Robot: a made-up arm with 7 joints.
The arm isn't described. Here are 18 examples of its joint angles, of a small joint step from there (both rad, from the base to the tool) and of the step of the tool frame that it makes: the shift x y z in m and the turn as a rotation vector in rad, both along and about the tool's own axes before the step.
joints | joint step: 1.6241 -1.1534 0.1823 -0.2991 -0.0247 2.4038 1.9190 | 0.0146 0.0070 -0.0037 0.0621 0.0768 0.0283 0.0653
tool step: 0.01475 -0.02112 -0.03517 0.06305 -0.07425 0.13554
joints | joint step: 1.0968 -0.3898 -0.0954 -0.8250 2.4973 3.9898 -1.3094 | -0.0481 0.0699 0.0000 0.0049 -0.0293 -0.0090 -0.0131
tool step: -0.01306 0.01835 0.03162 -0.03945 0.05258 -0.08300
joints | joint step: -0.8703 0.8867 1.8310 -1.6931 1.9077 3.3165 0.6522 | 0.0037 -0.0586 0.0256 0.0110 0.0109 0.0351 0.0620
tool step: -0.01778 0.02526 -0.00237 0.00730 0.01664 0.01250
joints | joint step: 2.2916 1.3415 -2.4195 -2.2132 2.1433 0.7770 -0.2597 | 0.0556 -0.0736 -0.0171 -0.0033 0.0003 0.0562 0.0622
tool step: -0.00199 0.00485 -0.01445 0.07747 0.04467 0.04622
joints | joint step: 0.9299 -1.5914 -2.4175 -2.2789 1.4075 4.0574 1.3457 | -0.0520 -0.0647 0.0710 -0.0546 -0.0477 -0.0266 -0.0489
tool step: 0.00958 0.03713 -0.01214 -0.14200 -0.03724 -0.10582
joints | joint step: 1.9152 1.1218 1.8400 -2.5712 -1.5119 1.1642 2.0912 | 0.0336 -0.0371 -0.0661 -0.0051 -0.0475 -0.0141 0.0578
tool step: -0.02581 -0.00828 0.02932 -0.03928 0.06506 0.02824
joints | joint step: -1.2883 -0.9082 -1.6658 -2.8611 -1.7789 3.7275 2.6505 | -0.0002 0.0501 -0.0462 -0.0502 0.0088 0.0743 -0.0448
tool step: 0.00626 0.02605 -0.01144 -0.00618 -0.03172 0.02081
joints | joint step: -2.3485 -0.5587 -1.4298 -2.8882 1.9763 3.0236 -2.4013 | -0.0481 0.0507 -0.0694 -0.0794 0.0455 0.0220 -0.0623
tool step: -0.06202 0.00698 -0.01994 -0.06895 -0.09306 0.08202
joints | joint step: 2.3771 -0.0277 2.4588 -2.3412 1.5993 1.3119 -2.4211 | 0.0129 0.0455 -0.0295 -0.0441 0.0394 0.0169 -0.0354
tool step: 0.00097 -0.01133 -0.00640 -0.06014 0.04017 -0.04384
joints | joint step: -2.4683 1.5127 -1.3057 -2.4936 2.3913 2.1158 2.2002 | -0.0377 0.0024 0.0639 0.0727 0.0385 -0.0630 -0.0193
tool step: 0.01689 0.01044 0.04946 -0.09315 0.07666 -0.01239
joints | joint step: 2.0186 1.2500 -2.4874 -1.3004 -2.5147 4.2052 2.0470 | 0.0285 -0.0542 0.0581 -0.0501 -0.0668 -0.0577 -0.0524
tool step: -0.01719 -0.00153 0.03666 0.03202 -0.01172 -0.05203
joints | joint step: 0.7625 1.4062 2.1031 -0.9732 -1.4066 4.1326 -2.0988 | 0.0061 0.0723 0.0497 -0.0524 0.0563 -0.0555 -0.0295
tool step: -0.00619 -0.01243 -0.01048 0.09674 -0.06029 0.06598
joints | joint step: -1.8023 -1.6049 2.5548 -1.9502 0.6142 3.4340 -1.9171 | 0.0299 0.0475 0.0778 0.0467 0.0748 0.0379 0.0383
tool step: 0.04309 0.03813 -0.03363 -0.10379 0.07016 0.11969
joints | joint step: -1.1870 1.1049 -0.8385 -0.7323 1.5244 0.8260 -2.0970 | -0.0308 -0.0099 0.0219 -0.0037 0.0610 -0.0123 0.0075
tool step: -0.00194 -0.01004 -0.01334 -0.03780 0.06299 -0.03722
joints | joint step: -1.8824 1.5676 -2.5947 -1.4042 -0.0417 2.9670 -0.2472 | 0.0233 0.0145 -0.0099 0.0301 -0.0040 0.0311 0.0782
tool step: 0.02235 0.01944 -0.02867 -0.03055 0.08051 0.08684
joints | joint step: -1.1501 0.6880 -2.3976 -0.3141 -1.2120 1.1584 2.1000 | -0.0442 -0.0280 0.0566 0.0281 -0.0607 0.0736 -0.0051
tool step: -0.01433 0.00596 -0.00819 0.08693 -0.00239 -0.00242
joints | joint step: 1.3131 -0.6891 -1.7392 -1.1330 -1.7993 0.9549 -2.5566 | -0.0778 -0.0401 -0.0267 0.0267 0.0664 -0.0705 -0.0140
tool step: -0.03328 -0.00592 0.09685 0.02528 0.19891 -0.01912
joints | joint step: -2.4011 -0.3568 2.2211 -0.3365 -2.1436 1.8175 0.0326 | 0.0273 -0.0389 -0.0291 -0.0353 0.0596 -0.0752 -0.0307
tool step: 0.01362 -0.01271 -0.03425 0.04722 -0.02118 -0.04686
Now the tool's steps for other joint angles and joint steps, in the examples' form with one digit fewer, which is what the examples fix.
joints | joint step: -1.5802 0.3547 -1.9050 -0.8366 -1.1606 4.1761 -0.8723 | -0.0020 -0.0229 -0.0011 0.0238 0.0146 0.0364 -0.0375
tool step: -0.0119 0.0031 -0.0141 -0.0434 -0.0100 -0.0418
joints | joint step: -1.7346 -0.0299 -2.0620 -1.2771 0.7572 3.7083 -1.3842 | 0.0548 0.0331 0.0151 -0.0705 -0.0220 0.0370 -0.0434
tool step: 0.0122 -0.0495 -0.0218 0.0596 0.0231 -0.0611
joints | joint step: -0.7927 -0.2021 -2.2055 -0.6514 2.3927 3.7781 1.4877 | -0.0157 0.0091 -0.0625 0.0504 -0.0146 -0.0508 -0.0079
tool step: -0.0380 0.0020 -0.0055 -0.0556 -0.1091 -0.0338
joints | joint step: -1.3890 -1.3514 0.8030 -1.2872 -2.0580 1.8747 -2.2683 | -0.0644 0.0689 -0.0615 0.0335 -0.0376 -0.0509 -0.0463
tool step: 0.0448 0.0579 0.0362 0.0863 0.0348 -0.1470
